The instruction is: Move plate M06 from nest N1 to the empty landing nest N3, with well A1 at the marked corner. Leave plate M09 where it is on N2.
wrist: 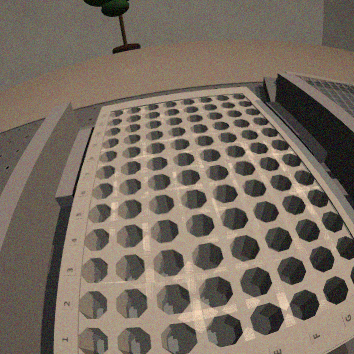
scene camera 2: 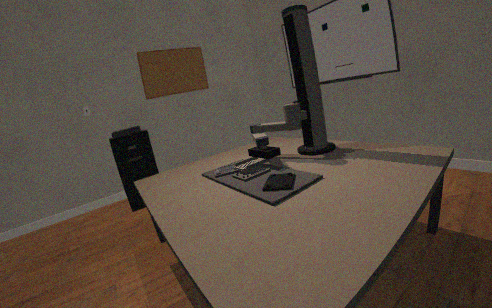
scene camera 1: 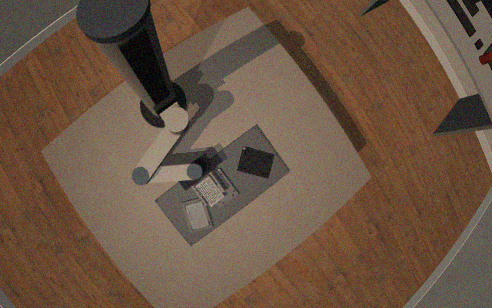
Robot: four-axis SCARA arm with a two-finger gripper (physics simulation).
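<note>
Plate M06, a pale plate with round wells, is between the fingers of my gripper, which is shut on it. It lies low over the middle of the dark board and sits slightly askew between the fingers. In the wrist view, number 1 is at its near left corner, with letters along the near edge. Whether it touches a nest is hidden. A paler gridded plate lies beside it. No plate or nest names are readable.
The dark board lies on the table. A flat black rectangular piece, with a small mark at one corner, lies at the board's other end. The arm's column stands behind.
</note>
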